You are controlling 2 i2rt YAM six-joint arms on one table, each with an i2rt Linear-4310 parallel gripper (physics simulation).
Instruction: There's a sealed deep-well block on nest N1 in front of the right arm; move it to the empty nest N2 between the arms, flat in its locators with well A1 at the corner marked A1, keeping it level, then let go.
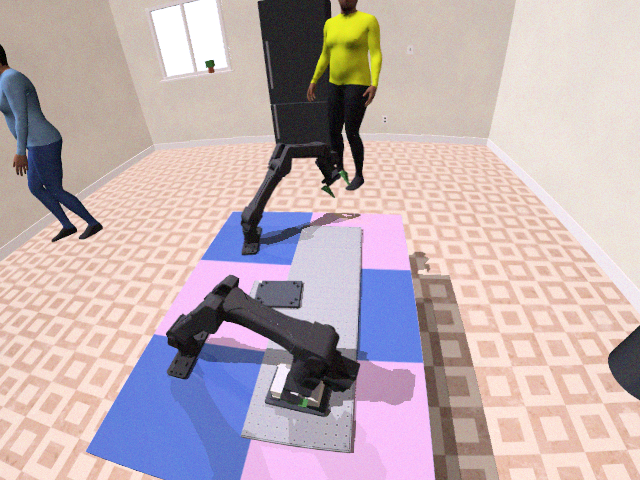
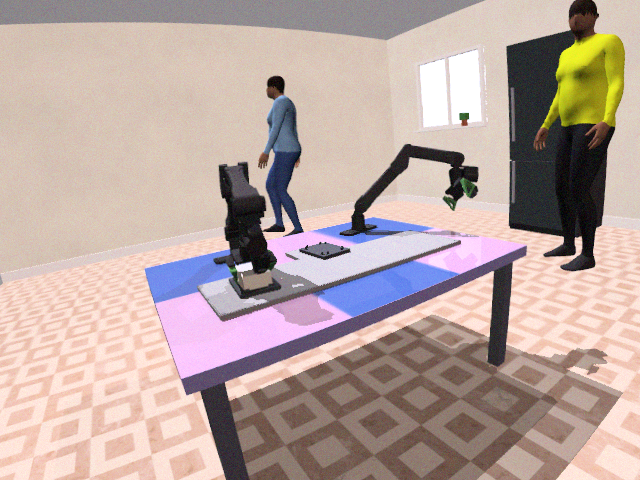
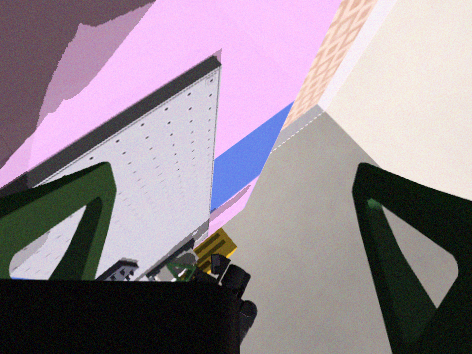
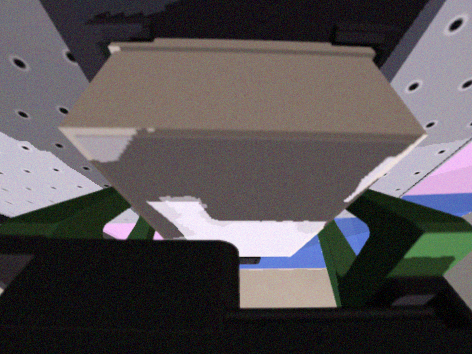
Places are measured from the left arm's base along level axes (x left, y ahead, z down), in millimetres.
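Pixels of known places: left gripper, between the fingertips: (image 1: pixel 342 192) (image 2: pixel 460 203) (image 3: pixel 234 176); right gripper, between the fingertips: (image 1: pixel 294 386) (image 3: pixel 168 266); left arm's base, origin of its link: (image 1: pixel 252 240) (image 2: pixel 358 230); right arm's base, origin of its link: (image 1: pixel 190 350).
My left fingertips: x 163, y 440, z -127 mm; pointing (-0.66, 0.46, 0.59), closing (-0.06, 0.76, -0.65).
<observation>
Ahead of a thing's pixels: the offset from my left fingertips to its top centre. Level surfaces: height alone.
The sealed deep-well block @(dy -217, dx -878, dz +60 mm) (image 1: pixel 280 381) (image 2: pixel 254 279) (image 4: pixel 244 114) is a pale box with a white seal. It stands on the dark nest N1 @(dy -217, dx -878, dz +96 mm) (image 1: pixel 296 409) (image 2: pixel 271 287) at the near end of the grey perforated plate @(dz +114 mm) (image 1: pixel 330 269) (image 2: pixel 392 248) (image 3: pixel 164 152). My right gripper (image 1: pixel 305 400) (image 2: pixel 247 269) (image 4: pixel 235 177) is open, lowered over the block with a green finger on either side of it. The empty dark nest N2 @(dy -292, dx -519, dz +92 mm) (image 1: pixel 279 293) (image 2: pixel 324 250) lies farther along the plate. My left gripper (image 1: pixel 334 183) (image 2: pixel 460 193) (image 3: pixel 234 176) is open and empty, held high beyond the far end of the table.
The plate lies on a pink and blue table @(dz +127 mm) (image 1: pixel 392 439) (image 2: pixel 248 341). A person in yellow (image 1: pixel 349 77) (image 2: pixel 584 129) stands by a dark fridge (image 1: pixel 294 67) (image 2: pixel 527 129) near the left gripper. A person in blue (image 1: pixel 30 144) (image 2: pixel 281 150) stands farther off.
</observation>
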